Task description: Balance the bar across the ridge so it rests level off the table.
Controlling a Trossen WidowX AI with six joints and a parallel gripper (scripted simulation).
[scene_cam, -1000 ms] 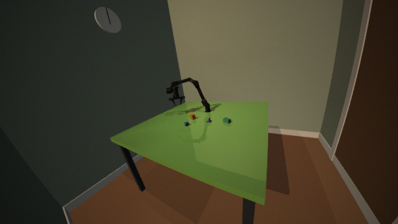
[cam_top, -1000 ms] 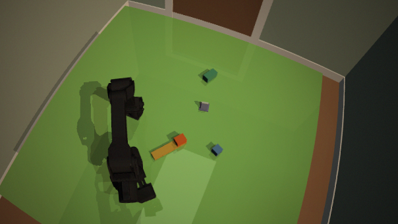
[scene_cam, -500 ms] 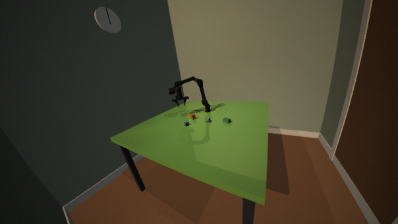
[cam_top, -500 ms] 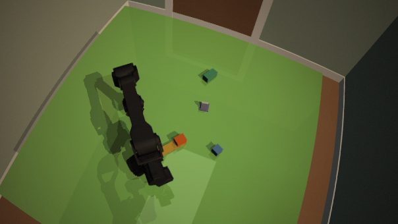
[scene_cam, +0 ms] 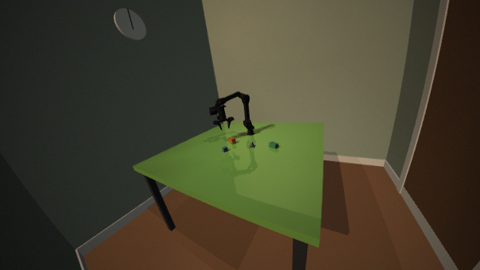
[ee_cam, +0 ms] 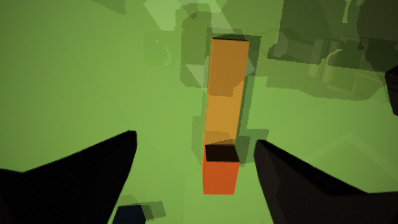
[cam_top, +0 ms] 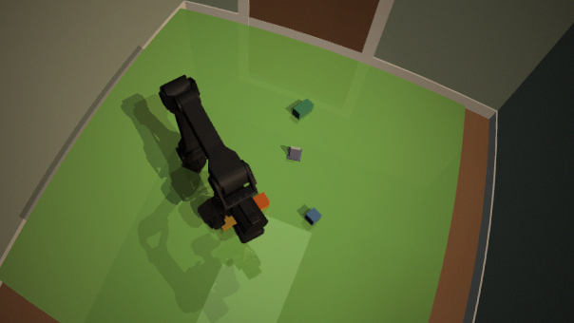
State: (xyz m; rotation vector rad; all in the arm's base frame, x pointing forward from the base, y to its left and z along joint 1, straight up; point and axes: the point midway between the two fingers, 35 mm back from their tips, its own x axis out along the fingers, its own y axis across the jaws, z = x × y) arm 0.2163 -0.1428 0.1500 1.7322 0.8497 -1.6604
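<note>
The yellow-orange bar lies 100 mm below my gripper tip, 70 mm to the left of it and 10 mm ahead of it. The rest, counted from my gripper tip: blue block 190 mm ahead, 110 mm to the left, 100 mm below; dark green block 460 mm to the left, 100 mm below, 30 mm ahead.
</note>
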